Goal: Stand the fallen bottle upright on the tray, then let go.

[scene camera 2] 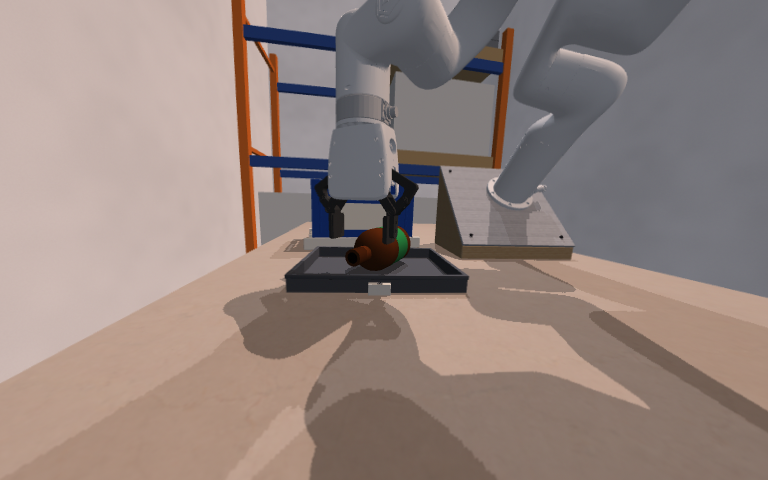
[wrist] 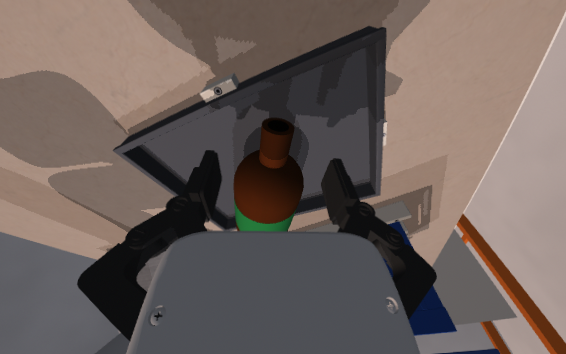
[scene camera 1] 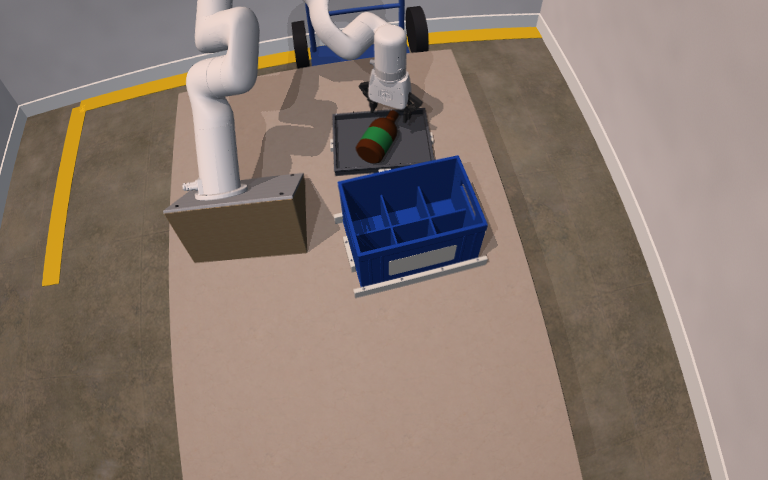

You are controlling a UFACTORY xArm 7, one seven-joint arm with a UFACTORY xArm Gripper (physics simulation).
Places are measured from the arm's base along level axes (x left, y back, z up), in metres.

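Pixels of known places: gripper, fingertip midpoint: (scene camera 2: 361,240) (wrist: 274,168) (scene camera 1: 390,114); arm's base at its link origin: (scene camera 2: 508,194) (scene camera 1: 221,193).
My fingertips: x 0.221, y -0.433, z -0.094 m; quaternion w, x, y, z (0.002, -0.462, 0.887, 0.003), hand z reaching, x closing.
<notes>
For each thing: its top centre in the pictures, then the offset to it from my fingertips.
- brown bottle with a green label, top centre: (wrist: 267,218) (scene camera 2: 377,228) (scene camera 1: 381,124) dx -0.043, dy +0.032, dz +0.014 m
- blue crate with compartments, top centre: (scene camera 1: 411,202) (scene camera 2: 360,184) dx -0.345, dy +0.026, dz +0.111 m
The brown bottle with a green label (scene camera 1: 376,137) (scene camera 2: 376,249) (wrist: 268,187) lies on its side in the dark tray (scene camera 1: 335,144) (scene camera 2: 328,284) (wrist: 377,100). Its neck points to the tray's far side in scene camera 1, and toward the camera in scene camera 2. My gripper (scene camera 1: 389,114) (scene camera 2: 363,237) (wrist: 274,168) is open and empty, pointing down over the tray. In the wrist view one finger shows on each side of the bottle's neck and shoulder, with gaps between. In scene camera 2 the fingertips are about level with the bottle's upper part. The bottle's base is hidden in the wrist view.
A blue crate with compartments (scene camera 1: 373,268) (scene camera 2: 320,215) stands close beside the tray, with white rails (scene camera 1: 421,276) along its sides. The arm's base block (scene camera 1: 237,232) stands at the left in scene camera 1. A shelf rack (scene camera 2: 243,113) stands behind in scene camera 2.
</notes>
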